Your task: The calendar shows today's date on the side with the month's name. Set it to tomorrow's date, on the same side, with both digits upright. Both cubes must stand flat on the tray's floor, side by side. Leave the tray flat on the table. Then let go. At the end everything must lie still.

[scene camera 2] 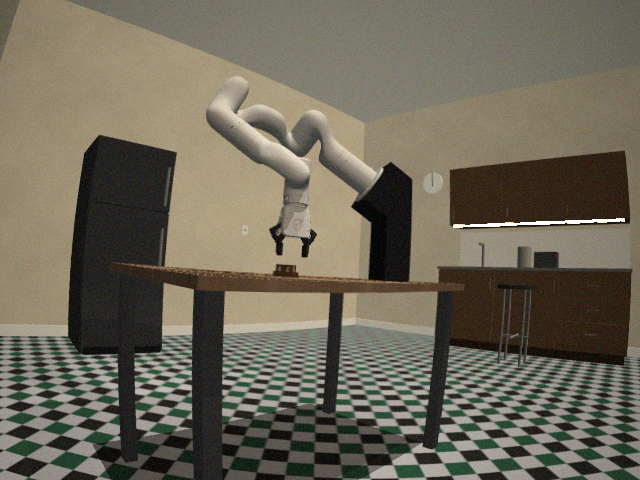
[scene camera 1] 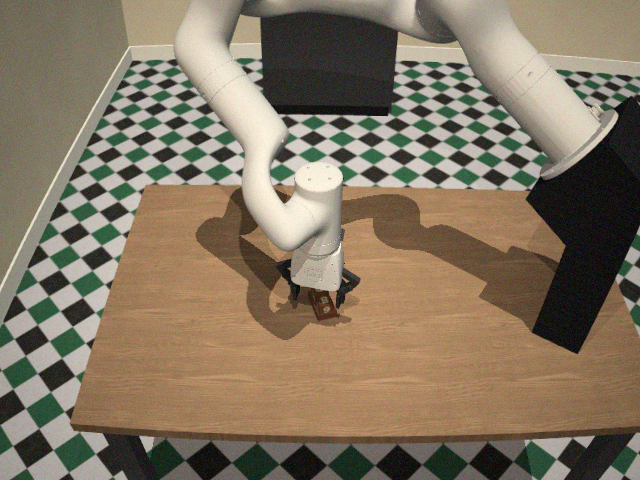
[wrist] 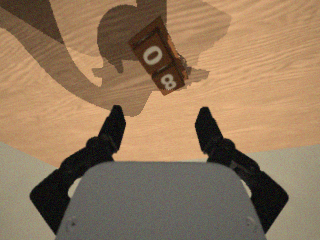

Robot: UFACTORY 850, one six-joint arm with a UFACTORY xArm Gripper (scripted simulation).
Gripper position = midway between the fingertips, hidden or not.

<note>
I see my gripper (scene camera 1: 317, 299).
My gripper also shows in scene camera 2 (scene camera 2: 292, 256) and in the wrist view (wrist: 160, 115).
</note>
